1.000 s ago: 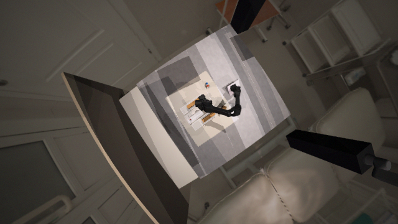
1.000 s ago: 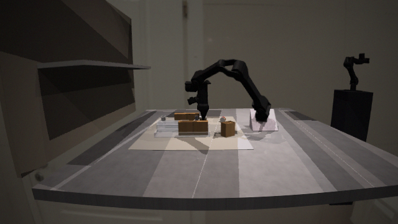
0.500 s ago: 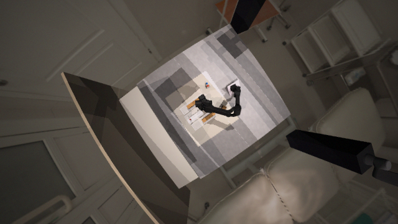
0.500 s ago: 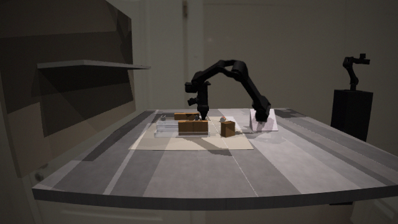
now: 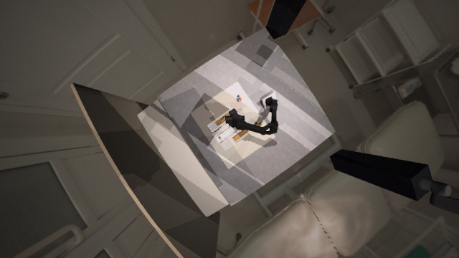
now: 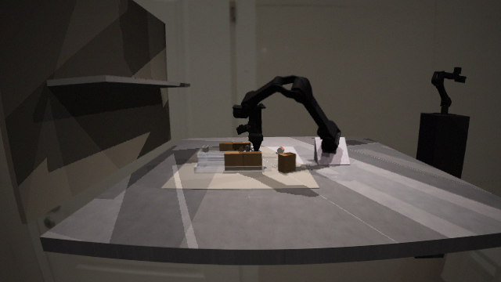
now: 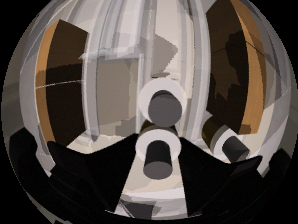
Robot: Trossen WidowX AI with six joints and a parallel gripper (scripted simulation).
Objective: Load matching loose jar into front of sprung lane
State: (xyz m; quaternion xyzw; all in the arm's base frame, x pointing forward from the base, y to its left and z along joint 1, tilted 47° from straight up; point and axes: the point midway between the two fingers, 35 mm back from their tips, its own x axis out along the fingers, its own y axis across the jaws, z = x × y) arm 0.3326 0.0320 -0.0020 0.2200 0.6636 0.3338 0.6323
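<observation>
Now: the jar 1 cm ahead of my gripper tip, 8 cm to the right of it and 1 cm above it. Round my gripper tip: clear lane rack: 14 cm ahead, 4 cm to the left, 2 cm below; brown block: 14 cm behind, 13 cm to the left.
</observation>
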